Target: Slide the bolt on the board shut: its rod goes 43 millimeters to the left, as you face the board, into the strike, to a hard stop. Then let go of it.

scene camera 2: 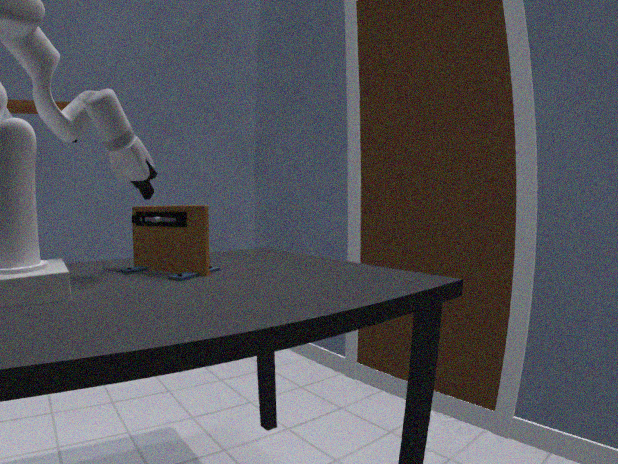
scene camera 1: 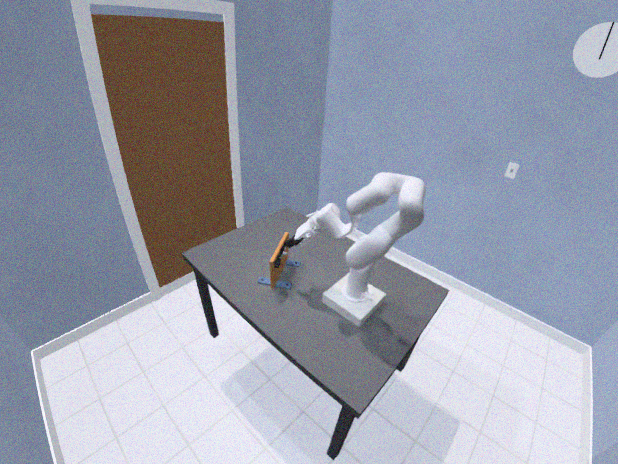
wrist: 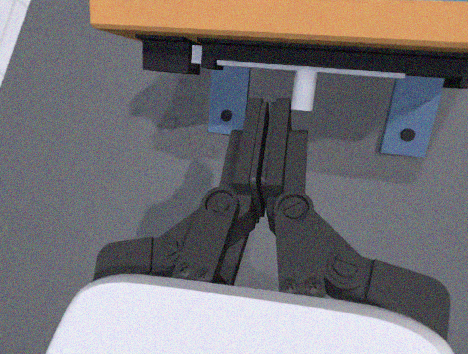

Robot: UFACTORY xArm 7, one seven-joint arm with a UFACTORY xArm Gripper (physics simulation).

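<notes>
The upright orange board carries a black bolt housing. The bolt's pale knob sticks out of the housing. In the wrist view the light rod spans the small gap between the housing and the black strike at left; how deep it sits inside is hidden. My gripper is shut and empty. In scene camera 2 it is above the board's top edge. In the wrist view its tips show just left of the knob, not around it.
The board stands on blue feet on the dark table. The arm's white base block stands on the same table. A brown door is in the wall beyond.
</notes>
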